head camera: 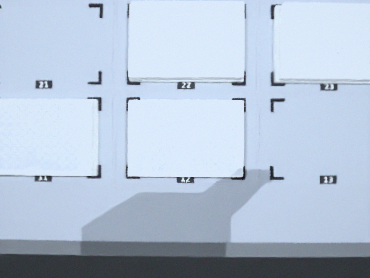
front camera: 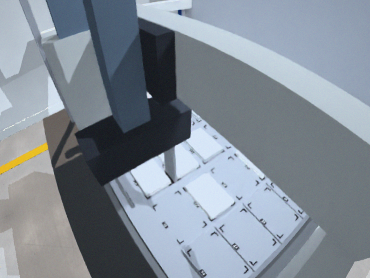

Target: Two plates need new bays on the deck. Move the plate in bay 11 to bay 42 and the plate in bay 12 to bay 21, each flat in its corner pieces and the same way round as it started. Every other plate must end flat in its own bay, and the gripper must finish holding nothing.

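Places are measured from the robot's base along level axes (x back, y right, z up), in metres.
Pixels of known places: gripper, fingertip midpoint: [front camera: 150, 189].
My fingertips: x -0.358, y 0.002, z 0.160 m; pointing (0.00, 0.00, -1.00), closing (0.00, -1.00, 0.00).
Note:
For each thing: its middle in the pictures, then the offset to it from my fingertips. "spot": a spot on its surface instead.
- bay 12, surface spot: [head camera: 185, 138] [front camera: 147, 173] spot: dy -0.045, dx +0.130, dz -0.146 m
- bay 11, surface spot: [head camera: 47, 137] spot: dy -0.045, dx +0.280, dz -0.146 m
- Bay 21, surface spot: [head camera: 45, 45] spot: dy -0.151, dx +0.293, dz -0.160 m
- bay 22, surface spot: [head camera: 186, 41] spot: dy -0.149, dx +0.130, dz -0.146 m
- bay 23, surface spot: [head camera: 325, 42] [front camera: 205, 190] spot: dy -0.150, dx -0.020, dz -0.146 m
- bay 32, surface spot: [front camera: 205, 144] spot: dy -0.261, dx +0.117, dz -0.146 m
- plate, body centre: [front camera: 256, 159] dy -0.366, dx -0.034, dz -0.153 m
- Bay 13, surface spot: [head camera: 325, 140] spot: dy -0.044, dx -0.030, dz -0.160 m
The white plate in bay 12 [front camera: 149, 177] [head camera: 185, 138] lies flat within its black corner pieces. The white plate in bay 11 [head camera: 47, 137] lies flat at the left of the head view; the gripper body hides it in the front view. Bay 21 [head camera: 45, 45] holds no plate. Bay 42 is hidden in the front view and does not show in the head view. My gripper [front camera: 152, 193] is open, its two thin jaws apart at the front and back sides of the bay 12 plate. Their exact height is hard to tell. The jaws do not show in the head view.
Plates lie flat in bay 22 [front camera: 182, 164] [head camera: 186, 41], bay 23 [front camera: 210, 195] [head camera: 325, 42] and bay 32 [front camera: 205, 144]. Part of another plate [front camera: 252, 167] shows beside the large grey beam [front camera: 250, 100]. Bay 13 [head camera: 325, 140] holds no plate. A shadow falls across the deck front.

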